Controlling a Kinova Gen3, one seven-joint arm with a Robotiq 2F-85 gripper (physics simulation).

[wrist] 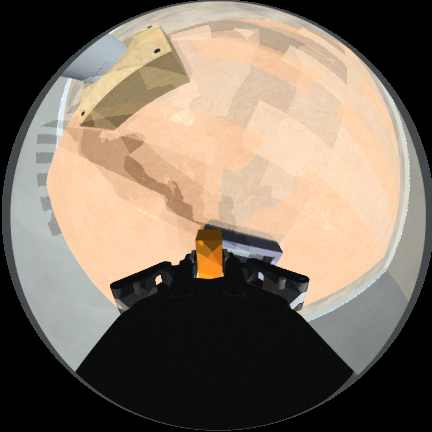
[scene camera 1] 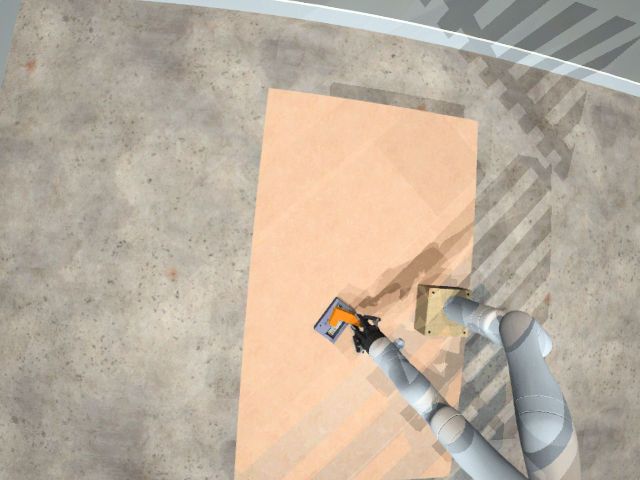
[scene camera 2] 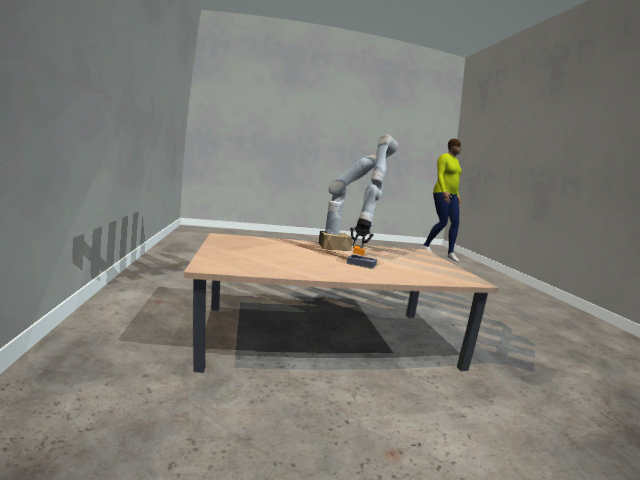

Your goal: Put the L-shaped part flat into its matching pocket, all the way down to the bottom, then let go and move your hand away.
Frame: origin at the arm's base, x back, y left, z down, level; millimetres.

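Seen in the pictures: gripper, fingertip midpoint: (wrist: 209, 255) (scene camera 1: 354, 319); arm's base at its link origin: (scene camera 1: 454, 308) (scene camera 2: 332, 233).
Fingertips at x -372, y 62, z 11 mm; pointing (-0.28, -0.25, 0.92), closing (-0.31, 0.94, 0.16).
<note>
Pixels of each thing's top centre, then the offset from my fingertips to it. Level surfaces: height alone.
- orange L-shaped part at its top centre: (wrist: 219, 280) (scene camera 1: 347, 322) (scene camera 2: 359, 246) dx -27, dy +7, dz -20 mm
- purple-grey pocket block at its top centre: (wrist: 235, 264) (scene camera 1: 335, 321) (scene camera 2: 362, 257) dx -59, dy +21, dz +36 mm
- wooden table at its surface level: dz +73 mm
The orange L-shaped part (scene camera 1: 342, 316) (scene camera 2: 358, 251) (wrist: 209, 254) is held between the fingertips of my gripper (scene camera 1: 357, 324) (scene camera 2: 360, 245) (wrist: 209, 255), which is shut on one arm of it. The purple-grey pocket block (scene camera 1: 323, 324) (scene camera 2: 361, 261) (wrist: 274, 256) lies on the table below the part. In scene camera 2 a gap shows between the part and the top of the block. In scene camera 1 the part covers much of the pocket, and a pale stretch of the pocket shows beside it. In the wrist view the part and gripper hide much of the block.
The tan base box (scene camera 1: 448, 312) (scene camera 2: 336, 241) (wrist: 137, 75) of the robot stands on the wooden table (scene camera 1: 330, 196) (scene camera 2: 268, 263) (wrist: 310, 200), behind the block in scene camera 2. A person (scene camera 2: 448, 178) in a yellow top is beyond the table at the right.
</note>
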